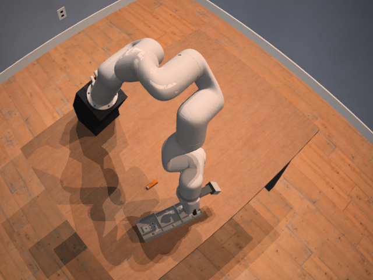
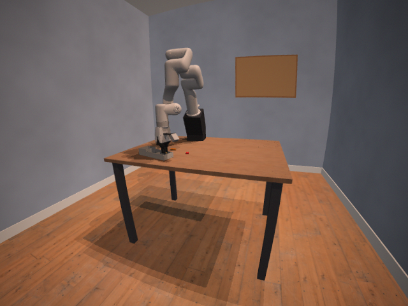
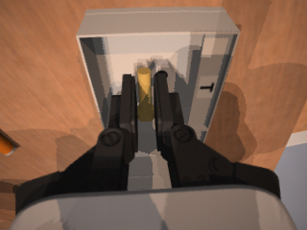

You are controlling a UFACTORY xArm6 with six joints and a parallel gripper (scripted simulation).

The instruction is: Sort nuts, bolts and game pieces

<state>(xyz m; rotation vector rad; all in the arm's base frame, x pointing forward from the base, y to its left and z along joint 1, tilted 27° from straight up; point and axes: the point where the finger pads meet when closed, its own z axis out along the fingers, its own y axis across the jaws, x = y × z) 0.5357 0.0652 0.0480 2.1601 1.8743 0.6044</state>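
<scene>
My hand is 1 cm to the left of the brass bolt and 2 cm above it. The rest, counted from my hand: grey hex nut: 1 cm ahead, 4 cm below; grey bin tray: 8 cm to the right, 3 cm below; red USB stick: 14 cm behind, 8 cm to the left, 5 cm below.
</scene>
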